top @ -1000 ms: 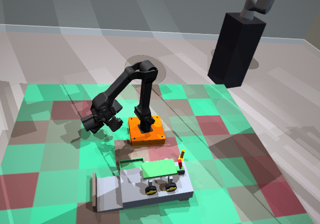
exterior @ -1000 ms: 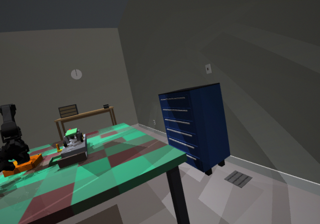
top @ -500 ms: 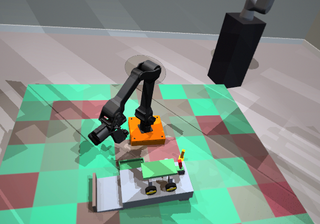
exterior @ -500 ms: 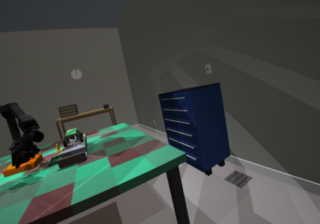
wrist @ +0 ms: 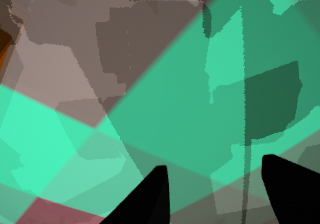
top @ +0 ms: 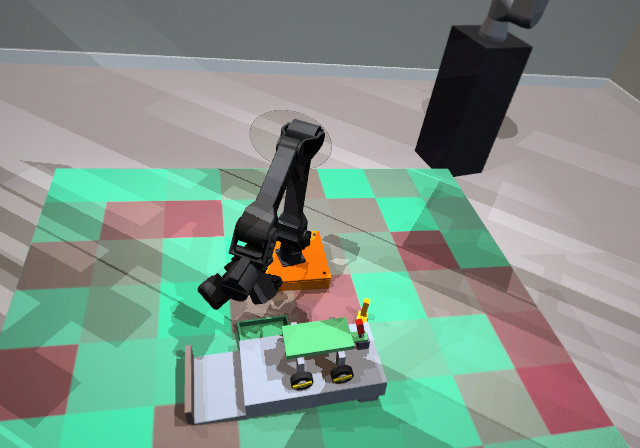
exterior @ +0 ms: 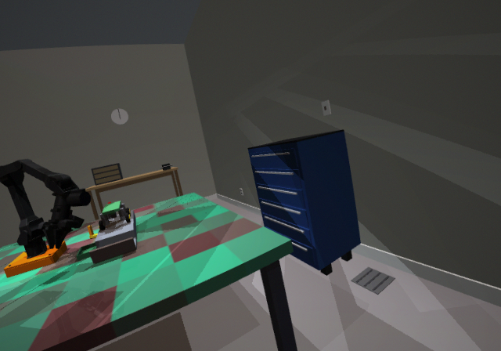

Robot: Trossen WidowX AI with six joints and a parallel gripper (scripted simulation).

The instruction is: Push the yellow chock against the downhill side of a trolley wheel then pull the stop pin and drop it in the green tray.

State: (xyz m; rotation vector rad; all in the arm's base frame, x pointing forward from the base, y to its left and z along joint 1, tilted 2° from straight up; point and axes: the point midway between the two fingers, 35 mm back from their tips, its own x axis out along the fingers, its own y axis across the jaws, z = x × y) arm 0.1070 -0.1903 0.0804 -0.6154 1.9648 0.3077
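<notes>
Now: the yellow chock 130 mm ahead of my gripper tip, 300 mm to the left of it and 60 mm below it. The rest, counted from my gripper tip: low end wall (180 mm ahead, 120 mm to the right, 50 mm below); then grey ramp (230 mm ahead, 130 mm to the left, 30 mm below); then green tray (100 mm ahead, 70 mm to the left, 90 mm below).
</notes>
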